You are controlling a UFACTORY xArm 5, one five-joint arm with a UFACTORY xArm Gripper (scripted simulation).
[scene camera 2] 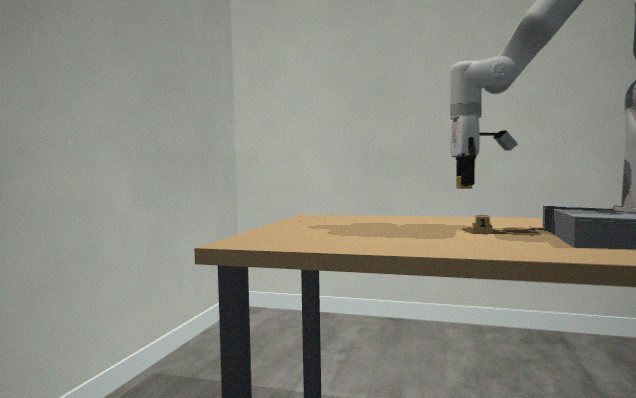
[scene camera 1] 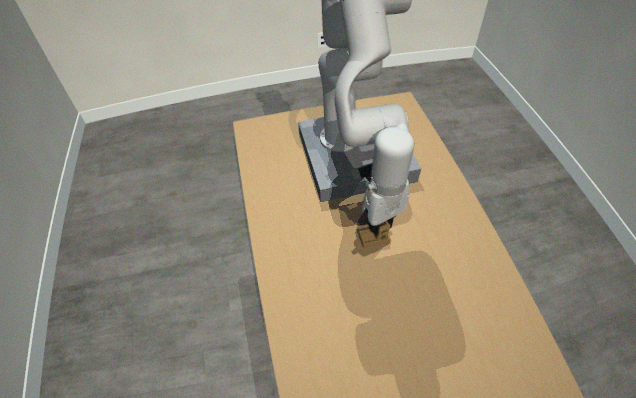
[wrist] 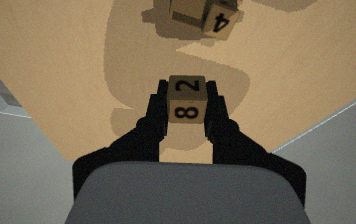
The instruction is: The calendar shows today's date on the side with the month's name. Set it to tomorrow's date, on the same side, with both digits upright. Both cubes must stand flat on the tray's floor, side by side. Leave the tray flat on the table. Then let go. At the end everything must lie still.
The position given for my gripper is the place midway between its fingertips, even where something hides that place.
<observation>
I see my gripper [scene camera 2: 465,184].
My gripper shows as well in scene camera 1 [scene camera 1: 380,227] and in the wrist view [wrist: 186,92].
</observation>
